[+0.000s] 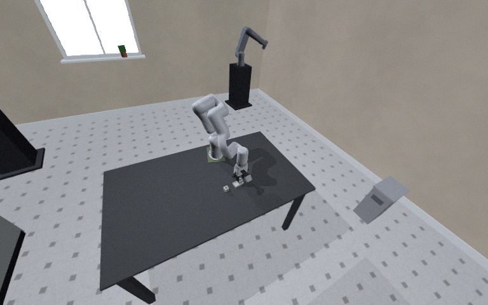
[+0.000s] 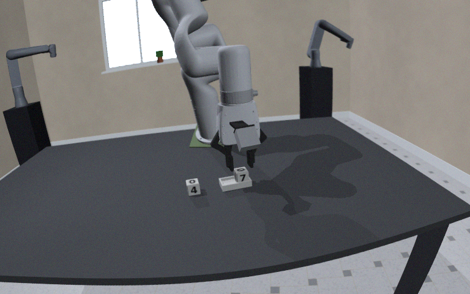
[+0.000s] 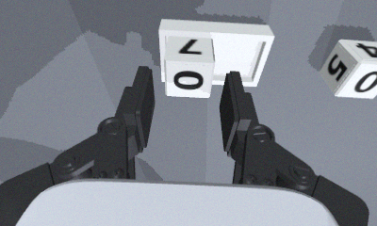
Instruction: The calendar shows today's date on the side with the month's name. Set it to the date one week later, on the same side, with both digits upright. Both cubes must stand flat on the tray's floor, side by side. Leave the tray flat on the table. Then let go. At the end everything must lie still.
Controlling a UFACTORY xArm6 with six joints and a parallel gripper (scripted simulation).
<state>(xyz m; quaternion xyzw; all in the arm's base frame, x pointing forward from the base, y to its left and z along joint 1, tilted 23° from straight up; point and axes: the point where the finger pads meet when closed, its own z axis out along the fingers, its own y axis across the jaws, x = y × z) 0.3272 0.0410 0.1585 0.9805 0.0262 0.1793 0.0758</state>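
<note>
The white calendar tray lies 20 mm to the right of my hand and 60 mm below it.
</note>
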